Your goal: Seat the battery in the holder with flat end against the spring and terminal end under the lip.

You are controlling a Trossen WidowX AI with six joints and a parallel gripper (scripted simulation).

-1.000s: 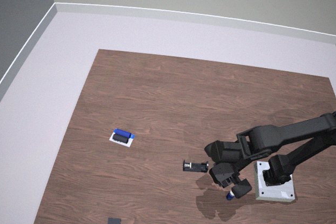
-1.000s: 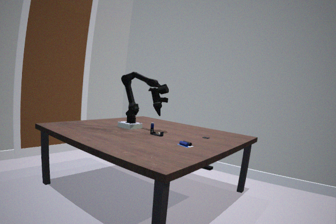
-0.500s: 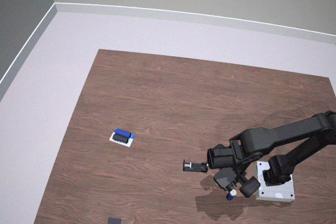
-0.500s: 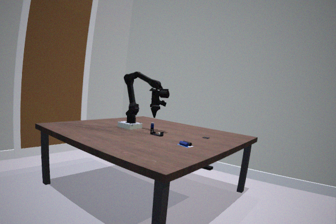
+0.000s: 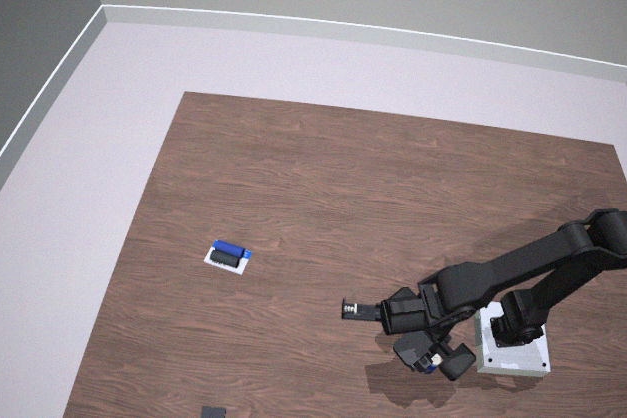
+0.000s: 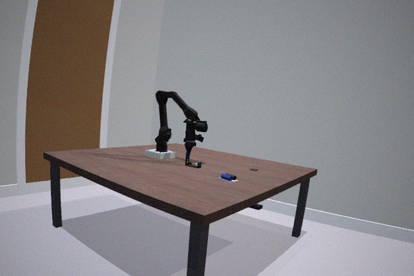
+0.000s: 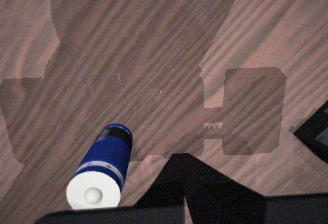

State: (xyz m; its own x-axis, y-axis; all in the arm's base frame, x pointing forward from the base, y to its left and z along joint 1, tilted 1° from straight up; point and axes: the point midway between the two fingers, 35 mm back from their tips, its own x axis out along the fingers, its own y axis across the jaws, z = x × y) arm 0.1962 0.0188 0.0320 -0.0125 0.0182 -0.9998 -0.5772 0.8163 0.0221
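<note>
Right now my gripper tip is 30 mm to the right of the battery, 20 mm past it and 10 mm above it. From my gripper tip the other things lie so: dark block 400 mm ahead, 110 mm to the left, 40 mm below; then white card 380 mm ahead, 240 mm to the right, 30 mm below.
</note>
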